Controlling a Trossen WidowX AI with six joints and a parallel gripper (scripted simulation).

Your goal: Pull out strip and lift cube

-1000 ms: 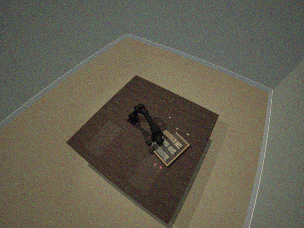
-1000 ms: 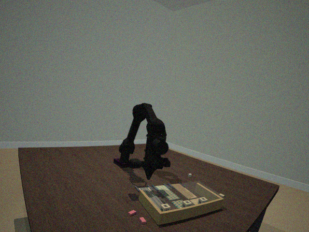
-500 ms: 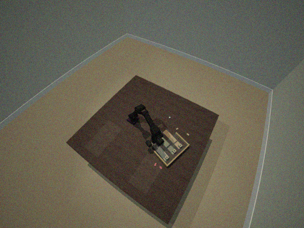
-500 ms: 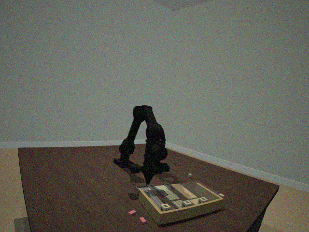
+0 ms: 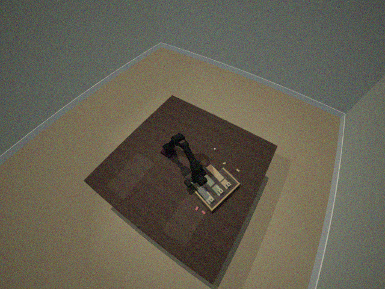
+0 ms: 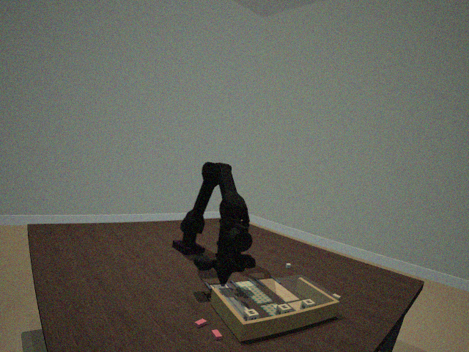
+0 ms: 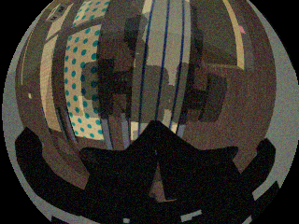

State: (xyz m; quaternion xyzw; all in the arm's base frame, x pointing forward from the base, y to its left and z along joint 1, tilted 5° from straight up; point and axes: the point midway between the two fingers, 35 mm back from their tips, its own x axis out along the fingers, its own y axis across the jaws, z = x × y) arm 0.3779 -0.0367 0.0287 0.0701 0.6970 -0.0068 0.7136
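Right now my gripper tip is 50 mm short of the teal-dotted strip, 90 mm to the right of it and 10 mm above it.
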